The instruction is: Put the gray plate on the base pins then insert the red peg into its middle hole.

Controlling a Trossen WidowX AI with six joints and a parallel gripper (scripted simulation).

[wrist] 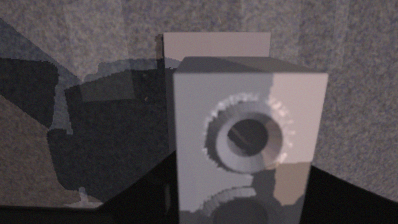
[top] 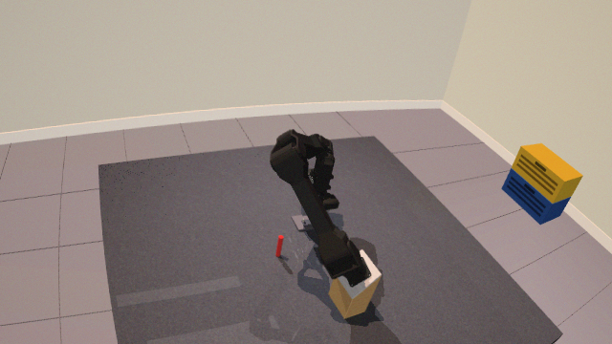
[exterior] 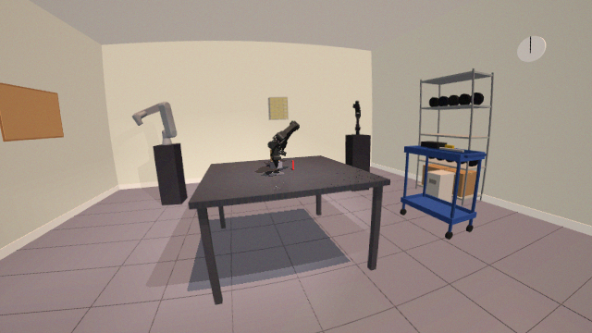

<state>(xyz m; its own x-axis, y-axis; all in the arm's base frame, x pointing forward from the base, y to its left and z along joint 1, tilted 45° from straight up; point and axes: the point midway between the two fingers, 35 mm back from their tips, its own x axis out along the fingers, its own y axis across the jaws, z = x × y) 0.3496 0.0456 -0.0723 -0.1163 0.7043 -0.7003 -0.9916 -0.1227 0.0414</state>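
Now: gripper tip 5 cm above the base. Round my gripper tip: gray plate: 3 cm above; then red peg: 13 cm behind, 16 cm to the left, 2 cm below.
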